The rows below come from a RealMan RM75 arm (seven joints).
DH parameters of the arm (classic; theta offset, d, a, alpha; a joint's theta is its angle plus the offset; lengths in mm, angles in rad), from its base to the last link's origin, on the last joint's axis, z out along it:
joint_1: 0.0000 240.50 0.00 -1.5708
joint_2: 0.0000 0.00 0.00 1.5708
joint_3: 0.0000 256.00 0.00 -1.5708
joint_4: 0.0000 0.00 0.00 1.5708
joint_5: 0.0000 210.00 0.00 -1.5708
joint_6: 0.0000 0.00 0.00 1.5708
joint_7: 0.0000 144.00 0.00 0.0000
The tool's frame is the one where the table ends.
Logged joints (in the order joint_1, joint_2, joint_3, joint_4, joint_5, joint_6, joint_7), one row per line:
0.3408 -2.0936 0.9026 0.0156 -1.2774 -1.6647 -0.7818
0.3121 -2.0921 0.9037 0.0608 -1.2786 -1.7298 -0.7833
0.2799 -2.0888 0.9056 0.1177 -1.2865 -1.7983 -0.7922
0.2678 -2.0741 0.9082 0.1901 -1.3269 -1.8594 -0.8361
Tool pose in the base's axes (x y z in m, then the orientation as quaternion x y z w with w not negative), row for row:
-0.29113 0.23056 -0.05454 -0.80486 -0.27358 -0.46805 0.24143
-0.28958 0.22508 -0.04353 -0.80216 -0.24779 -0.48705 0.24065
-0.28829 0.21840 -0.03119 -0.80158 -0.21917 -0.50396 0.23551
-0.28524 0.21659 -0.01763 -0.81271 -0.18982 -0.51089 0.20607
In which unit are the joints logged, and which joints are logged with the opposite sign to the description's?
The joints are logged in radians. Opposite sign: joint_1, joint_5, joint_6.
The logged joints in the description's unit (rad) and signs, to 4 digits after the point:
-0.3408 -2.0936 0.9026 0.0156 1.2774 1.6647 -0.7818
-0.3121 -2.0921 0.9037 0.0608 1.2786 1.7298 -0.7833
-0.2799 -2.0888 0.9056 0.1177 1.2865 1.7983 -0.7922
-0.2678 -2.0741 0.9082 0.1901 1.3269 1.8594 -0.8361

